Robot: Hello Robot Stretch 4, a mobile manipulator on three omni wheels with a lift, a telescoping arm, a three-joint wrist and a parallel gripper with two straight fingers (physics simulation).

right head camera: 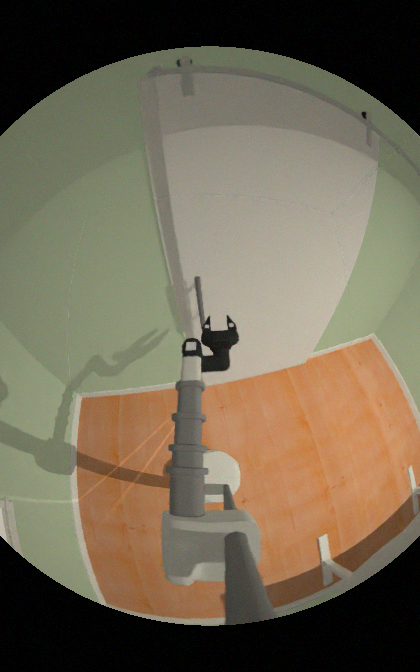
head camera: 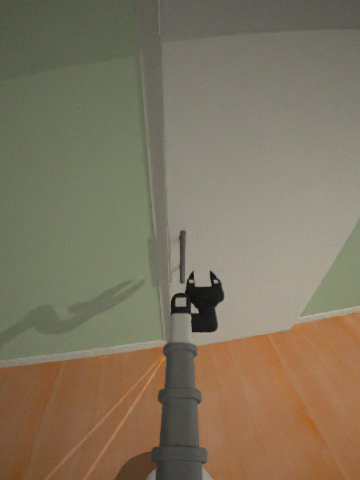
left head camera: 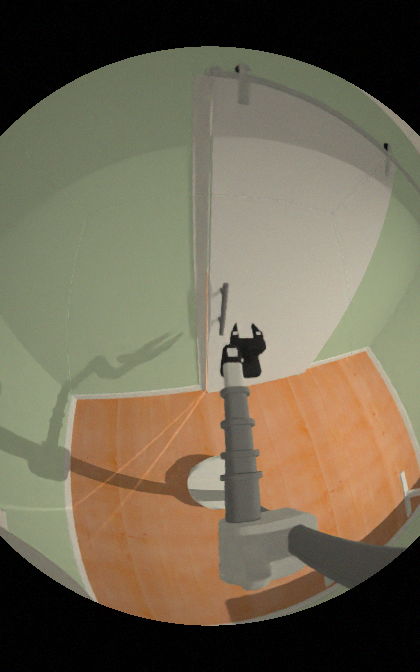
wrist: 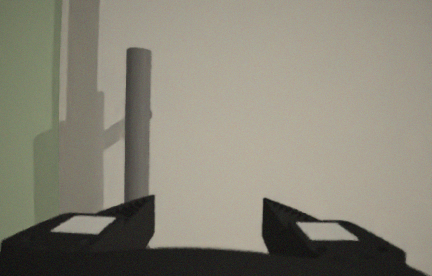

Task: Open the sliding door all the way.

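Seen in the pictures: gripper, fingertip midpoint: [right head camera: 217, 316] [head camera: 201, 272] [left head camera: 243, 324] [wrist: 208, 215]; robot's base, origin of the base link: [right head camera: 212, 475] [left head camera: 215, 481].
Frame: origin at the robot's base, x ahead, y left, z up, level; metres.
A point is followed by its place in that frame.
Note:
The sliding door [head camera: 260, 150] @(x 0.862, y -0.303, z 1.436 m) [left head camera: 295, 215] @(x 0.861, y -0.298, z 1.443 m) [right head camera: 270, 200] @(x 0.866, y -0.326, z 1.436 m) [wrist: 325, 100] @(x 0.853, y -0.245, z 1.096 m) is a tall off-white panel hung from a grey top rail. Its handle [head camera: 182, 256] @(x 0.743, y -0.006, z 1.006 m) [left head camera: 224, 309] @(x 0.744, y -0.011, z 0.999 m) [right head camera: 199, 300] @(x 0.743, y -0.008, z 1.015 m) [wrist: 137, 120] @(x 0.743, y -0.010, z 1.058 m), a grey upright bar, stands near the door's left edge. My gripper [head camera: 202, 273] @(x 0.651, y -0.086, z 0.995 m) [left head camera: 246, 327] @(x 0.651, y -0.086, z 0.995 m) [right head camera: 218, 318] @(x 0.651, y -0.086, z 0.995 m) [wrist: 208, 215] @(x 0.651, y -0.086, z 0.995 m) is open, with nothing between its fingers. It is right of the handle's lower end. In the wrist view the handle rises behind the left fingertip, and its lower end is hidden by that finger.
The grey top rail [left head camera: 320, 102] [right head camera: 300, 87] runs along the green wall [head camera: 70, 200] @(x 0.792, y 0.460, z 1.255 m) [left head camera: 135, 250] @(x 0.807, y 0.371, z 1.276 m) [right head camera: 110, 225] @(x 0.814, y 0.329, z 1.409 m) above the door. A thin light frame strip lies along the door's left edge. The wooden floor [head camera: 270, 400] @(x 0.476, y -0.614, z -0.027 m) [left head camera: 320, 435] @(x 0.267, y -0.988, z -0.028 m) [right head camera: 300, 440] @(x 0.206, y -0.753, z -0.028 m) meets the wall at a white baseboard. The arm casts a shadow on the left wall.

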